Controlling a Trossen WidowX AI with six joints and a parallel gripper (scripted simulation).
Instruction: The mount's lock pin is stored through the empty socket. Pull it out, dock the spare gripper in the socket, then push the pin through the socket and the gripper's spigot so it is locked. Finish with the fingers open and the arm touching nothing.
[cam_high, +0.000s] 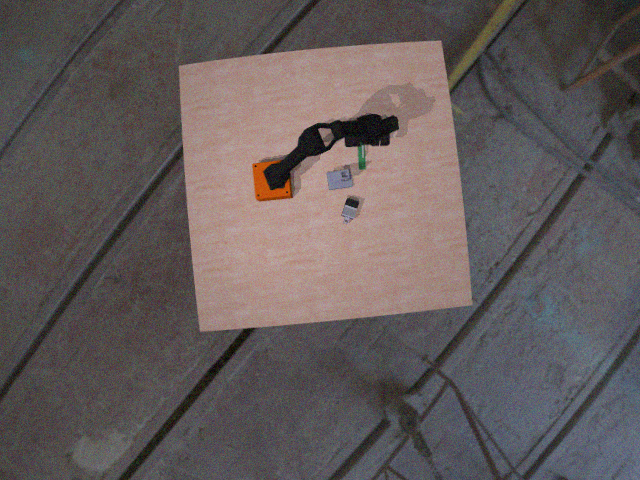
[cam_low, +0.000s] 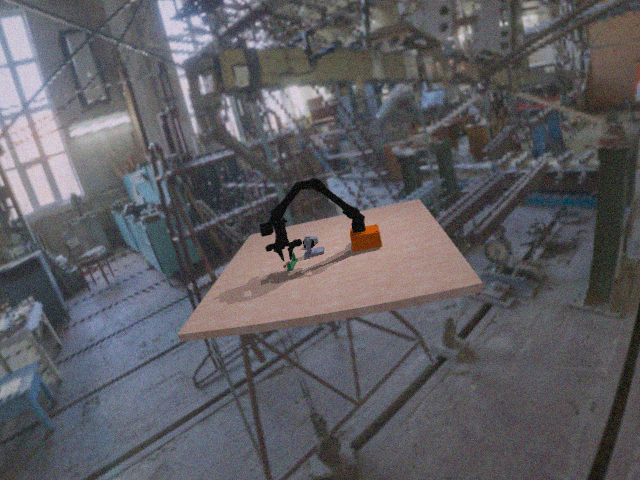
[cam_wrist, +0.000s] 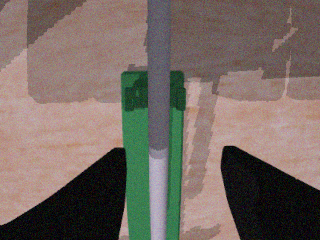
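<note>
The green bar lies 4 cm to the right of my gripper tip, 2 cm below it and 1 cm behind it. Also, from my gripper tip: spare gripper 31 cm to the right, 7 cm behind, 2 cm below; mount 16 cm to the right, 10 cm behind.
</note>
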